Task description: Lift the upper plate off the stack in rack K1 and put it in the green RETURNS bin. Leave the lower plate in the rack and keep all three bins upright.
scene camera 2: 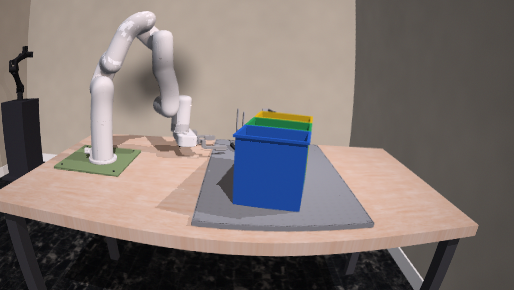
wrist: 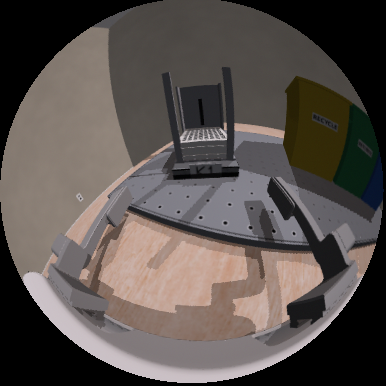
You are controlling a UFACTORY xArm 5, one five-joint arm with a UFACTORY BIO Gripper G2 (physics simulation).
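Places are measured from the arm's base along level axes (x right, y back, z down), in metres.
Where they show: hand, its tool point: (scene camera 2: pixel 214 142) (wrist: pixel 197 203); arm's base, origin of its link: (scene camera 2: pixel 102 159).
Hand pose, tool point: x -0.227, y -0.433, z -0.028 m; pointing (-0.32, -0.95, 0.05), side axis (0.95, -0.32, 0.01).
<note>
Things, the pixels of their centre, and the offset from my tool point. Level surfaces: height alone.
- Rack K1, middle of its body: (wrist: pixel 201 117) (scene camera 2: pixel 253 129) dx -0.036, dy -0.149, dz -0.052 m
- white gridded upper plate, middle of its body: (wrist: pixel 203 135) dx -0.039, dy -0.159, dz -0.015 m
- lower plate, middle of its body: (wrist: pixel 203 141) dx -0.039, dy -0.159, dz -0.002 m
- green RETURNS bin, middle of its body: (scene camera 2: pixel 278 154) (wrist: pixel 346 144) dx +0.351, dy -0.201, dz -0.065 m
- yellow bin, middle of its body: (wrist: pixel 310 126) (scene camera 2: pixel 283 143) dx +0.223, dy -0.232, dz -0.065 m
- blue bin, middle of its body: (scene camera 2: pixel 272 167) dx +0.480, dy -0.170, dz -0.065 m
- grey perforated board, height of its surface: dz +0.025 m
- wooden table, height of its surface: dz +0.038 m
My gripper (scene camera 2: pixel 222 146) (wrist: pixel 200 201) is open and empty, low over the table in front of rack K1. Rack K1 (wrist: pixel 228 115) stands ahead, beyond the fingertips, with two tall front posts and a dark slotted back; in the scene view the rack is mostly hidden behind the bins. The white gridded upper plate (wrist: pixel 204 135) lies on the lower plate (wrist: pixel 202 155) between the posts. The green RETURNS bin (scene camera 2: pixel 280 122) (wrist: pixel 351 166) stands upright between the yellow bin (scene camera 2: pixel 287 117) (wrist: pixel 310 140) and the blue bin (scene camera 2: pixel 270 172) (wrist: pixel 374 189), both upright.
The bins stand in a row to the right of the rack in the wrist view. The rack and bins are on a grey perforated board (scene camera 2: pixel 330 200) (wrist: pixel 215 212) on the wooden table (scene camera 2: pixel 165 230) (wrist: pixel 145 250). The arm's green base plate (scene camera 2: pixel 75 162) is at the table's left.
</note>
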